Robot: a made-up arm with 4 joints.
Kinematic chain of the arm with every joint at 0, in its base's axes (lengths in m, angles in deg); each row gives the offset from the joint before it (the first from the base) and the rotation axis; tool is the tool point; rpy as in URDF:
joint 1: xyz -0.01 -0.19 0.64 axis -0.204 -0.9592 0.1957
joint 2: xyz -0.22 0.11 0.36 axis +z
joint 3: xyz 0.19 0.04 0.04 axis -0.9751 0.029 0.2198
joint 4: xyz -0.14 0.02 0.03 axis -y
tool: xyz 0.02 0 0.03 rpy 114.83 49.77 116.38
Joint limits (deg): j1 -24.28..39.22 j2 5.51..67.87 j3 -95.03..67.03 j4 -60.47..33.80
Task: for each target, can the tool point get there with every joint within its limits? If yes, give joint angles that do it. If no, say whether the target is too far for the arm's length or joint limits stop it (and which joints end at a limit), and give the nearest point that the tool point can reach.
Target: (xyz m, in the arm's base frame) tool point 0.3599 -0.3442 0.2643
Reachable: no: joint limits stop it (at a limit: joint 1, joint 2, joint 3, joint 4) | nearest point 0.0355 -0.0525 1.0838 | short by 0.928 m
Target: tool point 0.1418 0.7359 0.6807
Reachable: no: too far | nearest point -0.0677 -0.0026 1.0984 | short by 0.874 m
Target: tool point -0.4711 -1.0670 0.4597
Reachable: no: too far | nearest point -0.4333 -0.0596 0.8622 | short by 1.085 m
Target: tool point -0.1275 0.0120 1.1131
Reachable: yes | joints -12.84 53.12 37.83 -40.30
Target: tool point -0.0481 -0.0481 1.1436
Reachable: yes | joints -16.60 31.44 -52.22 14.63
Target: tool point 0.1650 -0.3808 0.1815
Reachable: no: joint limits stop it (at a limit: joint 1, joint 2, joint 3, joint 4) | nearest point -0.3886 -0.0108 0.8461 | short by 0.941 m
